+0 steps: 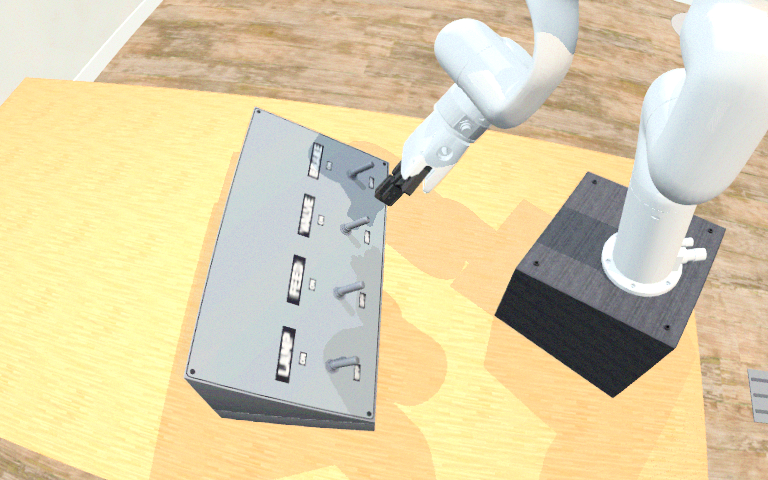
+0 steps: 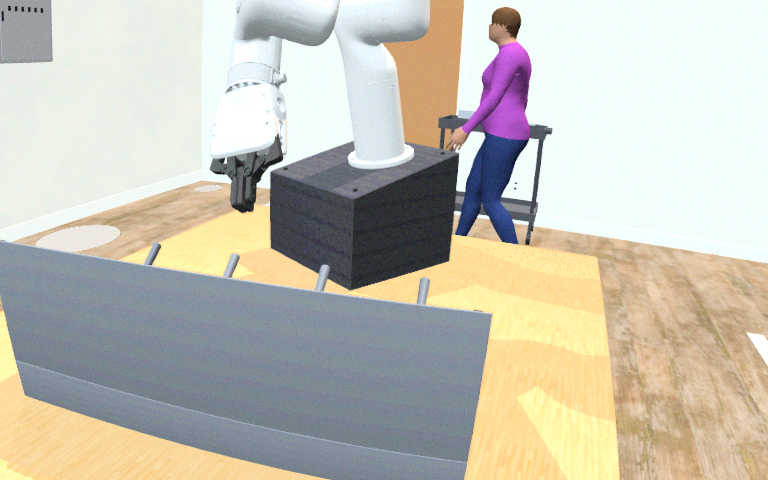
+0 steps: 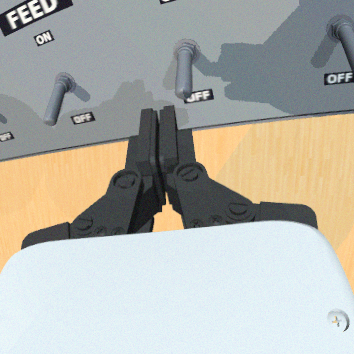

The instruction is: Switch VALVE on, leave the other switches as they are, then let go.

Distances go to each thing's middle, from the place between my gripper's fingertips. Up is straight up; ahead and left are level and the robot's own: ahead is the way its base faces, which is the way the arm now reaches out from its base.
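Scene:
Valve lever (image 3: 183, 82): 70 mm below my hand, 40 mm ahead of it. Grey switch panel (image 2: 275, 375): 100 mm below my hand, 130 mm ahead of it, 60 mm to the left of it. Going by their middles, the valve lever is the nearest to my hand of the things named here.

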